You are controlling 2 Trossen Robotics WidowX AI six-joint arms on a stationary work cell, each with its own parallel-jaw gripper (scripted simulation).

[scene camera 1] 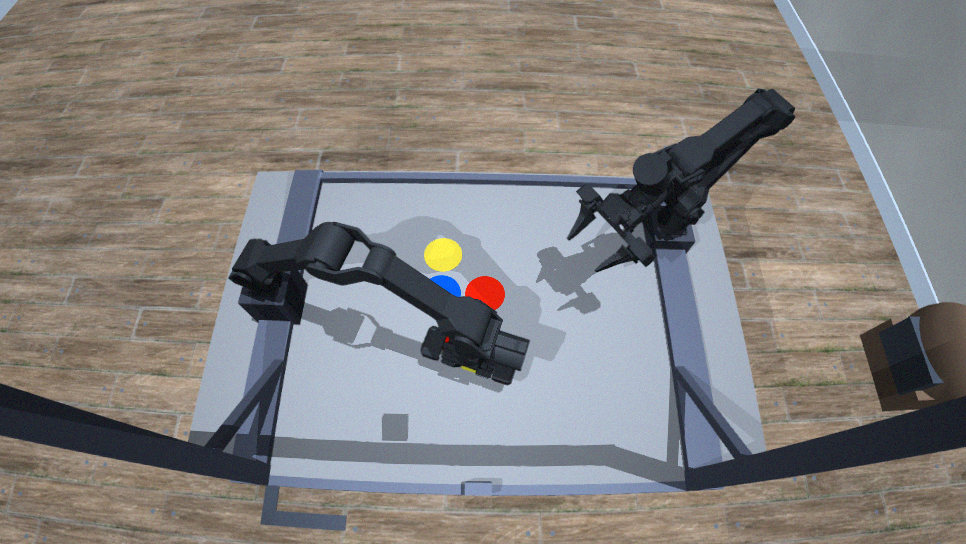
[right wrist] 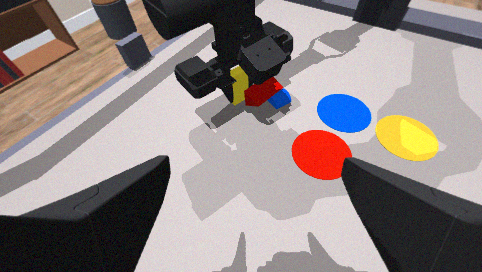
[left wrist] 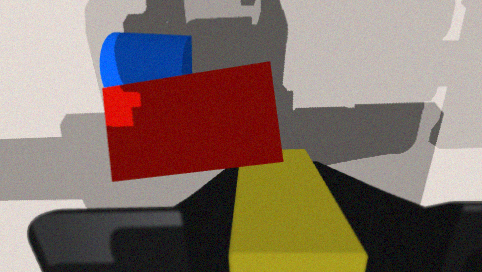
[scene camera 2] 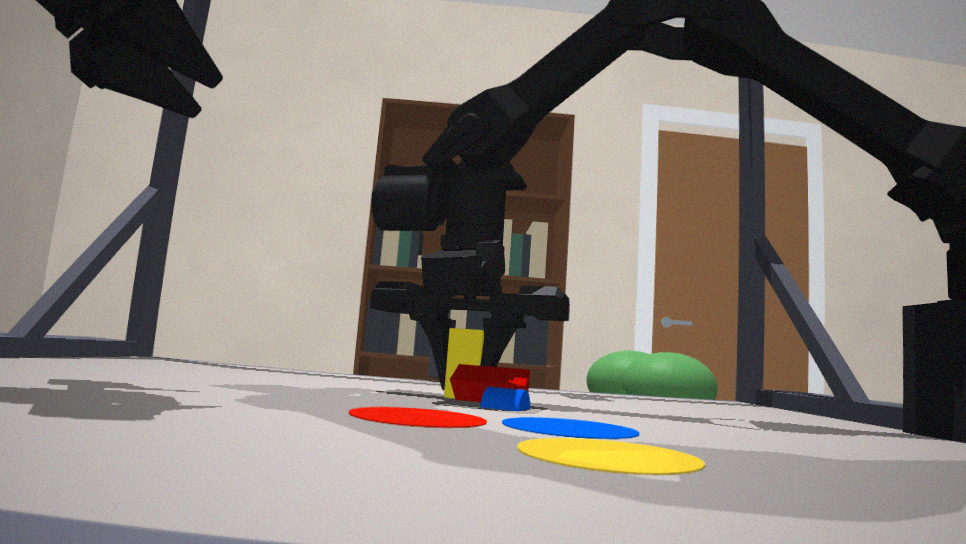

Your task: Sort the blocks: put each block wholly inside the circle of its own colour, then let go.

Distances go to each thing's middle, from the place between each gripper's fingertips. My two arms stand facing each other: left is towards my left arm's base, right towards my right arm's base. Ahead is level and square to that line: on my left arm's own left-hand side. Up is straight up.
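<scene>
My left gripper is now 2 cm above the red block (scene camera 2: 468,382), 2 cm to the right of it and 4 cm short of it. The yellow block (scene camera 2: 465,346) is 1 cm below that same left hand, and going by their middles, it is the nearest to my left gripper of the things named here. The red circle (scene camera 2: 416,417) is 4 cm below my left hand, 7 cm to the right of it and 16 cm ahead of it, while the blue block (scene camera 2: 493,397) is 3 cm below that hand, 2 cm to the left of it and 7 cm ahead.
From my right hand, the red circle is 230 mm below, 200 mm to the left and 40 mm ahead. The red block is 210 mm below my right hand, 280 mm to the left of it and 80 mm behind it. I find the yellow block 200 mm below that right hand, 260 mm to the left of it and 120 mm behind it, and the blue block is 220 mm below my right hand, 290 mm to the left of it and 50 mm behind it. Going by its middle, the red circle is nearer to my left gripper than to my right hand.
</scene>
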